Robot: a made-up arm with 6 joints. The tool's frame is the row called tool.
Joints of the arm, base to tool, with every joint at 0 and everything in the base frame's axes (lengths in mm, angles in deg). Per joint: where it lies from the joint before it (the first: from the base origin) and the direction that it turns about. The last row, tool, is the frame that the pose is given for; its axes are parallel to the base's.
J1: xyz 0 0 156.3 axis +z
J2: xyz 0 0 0 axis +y
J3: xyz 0 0 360.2 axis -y
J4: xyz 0 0 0 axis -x
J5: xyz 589.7 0 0 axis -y
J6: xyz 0 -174.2 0 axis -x
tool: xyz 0 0 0
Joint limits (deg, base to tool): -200..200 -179.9..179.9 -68..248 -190..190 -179.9..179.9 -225..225
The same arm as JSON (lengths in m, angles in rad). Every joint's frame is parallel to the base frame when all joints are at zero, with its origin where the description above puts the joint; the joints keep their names.
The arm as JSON. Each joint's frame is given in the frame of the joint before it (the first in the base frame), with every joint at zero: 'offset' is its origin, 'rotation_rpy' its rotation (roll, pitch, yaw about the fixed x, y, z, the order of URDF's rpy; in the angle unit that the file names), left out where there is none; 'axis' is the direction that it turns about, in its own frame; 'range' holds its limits. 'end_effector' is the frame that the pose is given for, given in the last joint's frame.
{"length_unit": "m", "angle_unit": "rad", "chain": [{"id": "J1", "offset": [0.0, 0.0, 0.1563], "axis": [0.0, 0.0, 1.0], "range": [-3.4907, 3.4907]}, {"id": "J2", "offset": [0.0, 0.0, 0.0], "axis": [0.0, 1.0, 0.0], "range": [-3.1398, 3.1398]}, {"id": "J3", "offset": [0.0, 0.0, 0.3602], "axis": [0.0, -1.0, 0.0], "range": [-1.1868, 4.3284]}, {"id": "J4", "offset": [0.0, 0.0, 0.0], "axis": [-1.0, 0.0, 0.0], "range": [-3.3161, 3.3161]}, {"id": "J5", "offset": [0.5897, 0.0, 0.0], "axis": [0.0, -1.0, 0.0], "range": [-3.1398, 3.1398]}, {"id": "J6", "offset": [0.0, -0.1742, 0.0], "axis": [-1.0, 0.0, 0.0], "range": [-3.927, 3.927]}], "end_effector": {"offset": [0.0, 0.0, 0.0]}}
